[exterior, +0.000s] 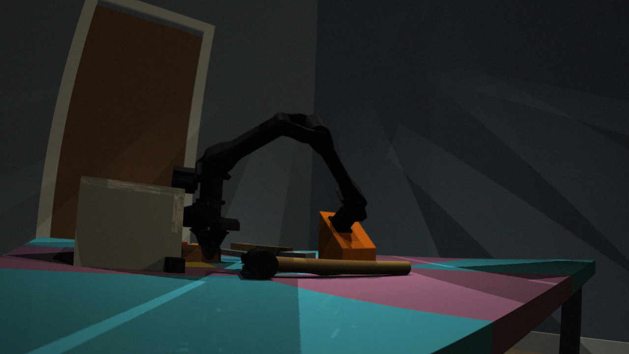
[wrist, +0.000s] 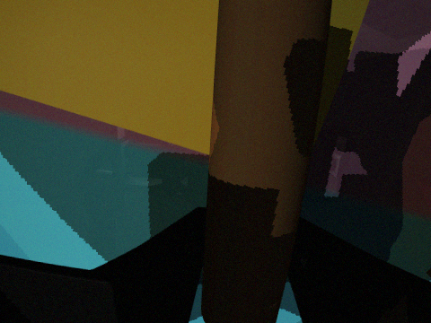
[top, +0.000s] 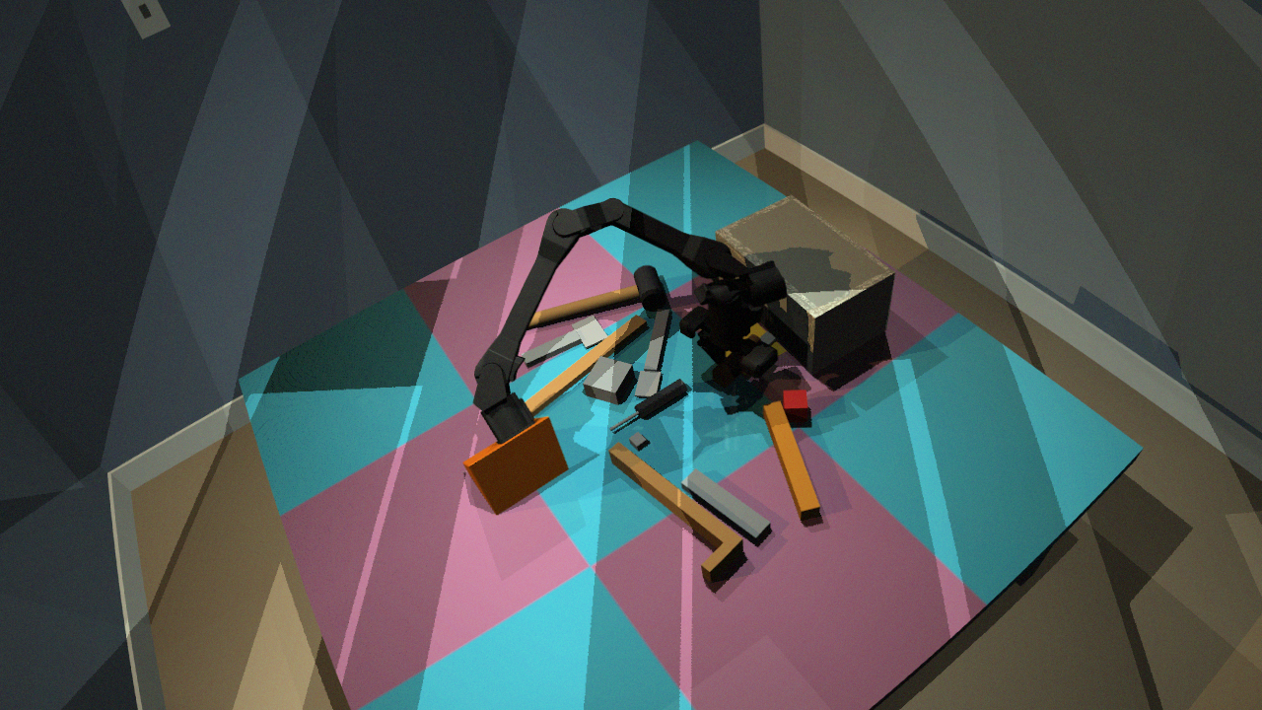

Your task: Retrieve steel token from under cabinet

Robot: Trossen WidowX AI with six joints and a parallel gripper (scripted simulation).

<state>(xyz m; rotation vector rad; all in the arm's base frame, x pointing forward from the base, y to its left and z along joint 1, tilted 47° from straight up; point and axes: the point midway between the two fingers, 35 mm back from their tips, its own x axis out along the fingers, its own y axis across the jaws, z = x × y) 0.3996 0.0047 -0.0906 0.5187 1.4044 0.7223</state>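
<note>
Right now the small grey cube is 22 cm behind my gripper tip and 1 cm to the right of it. The rest, counted from my gripper tip: orange bar (22 cm to the right, 5 cm behind, 1 cm above); then screwdriver (18 cm behind, 3 cm to the left); then red cube (15 cm to the right, 3 cm ahead, 1 cm above).
</note>
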